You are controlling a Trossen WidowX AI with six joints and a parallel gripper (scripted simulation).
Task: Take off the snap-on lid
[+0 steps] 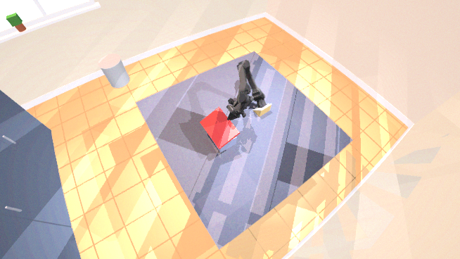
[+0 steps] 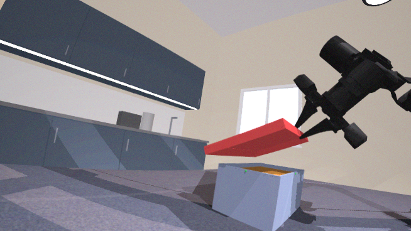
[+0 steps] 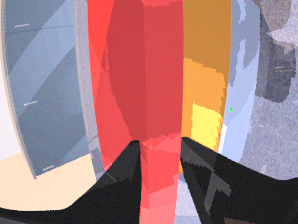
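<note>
Now: the lid 70 mm ahead of my gripper tip, 30 mm below it and 10 mm to the right of it. The rest, counted from my gripper tip: storage box (130 mm below, 60 mm ahead, 10 mm to the right).
</note>
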